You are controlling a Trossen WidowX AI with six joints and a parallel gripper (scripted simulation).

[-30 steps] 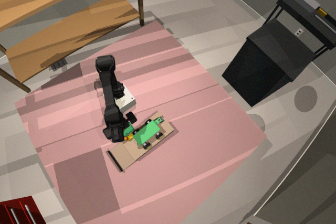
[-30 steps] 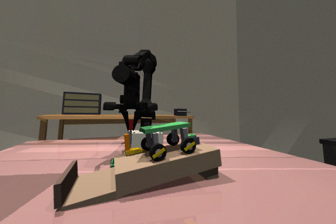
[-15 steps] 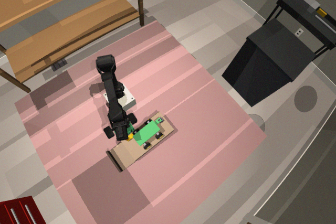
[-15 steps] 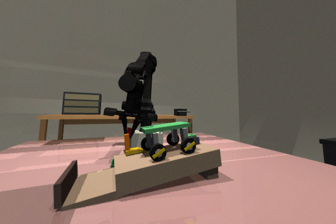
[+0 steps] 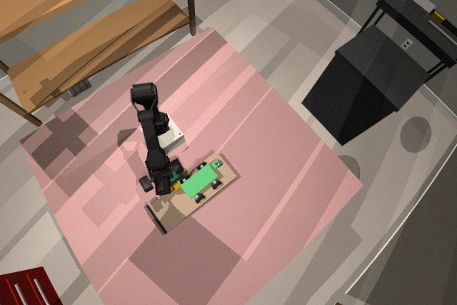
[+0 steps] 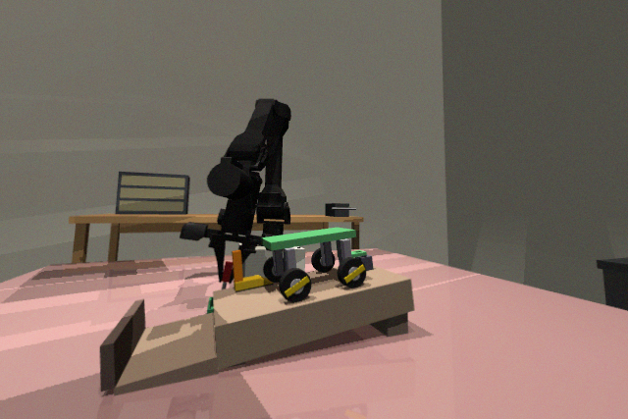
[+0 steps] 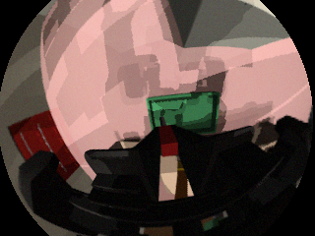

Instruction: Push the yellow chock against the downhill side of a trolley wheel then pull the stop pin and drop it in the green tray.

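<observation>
The green tray is 3 cm to the left of my gripper tip and 6 cm below it. The rest, counted from my gripper tip: yellow chock 6 cm ahead, 4 cm to the left, 3 cm above; then brown ramp 11 cm ahead, 14 cm to the left, 1 cm below; then red-headed stop pin right at my gripper tip.
</observation>
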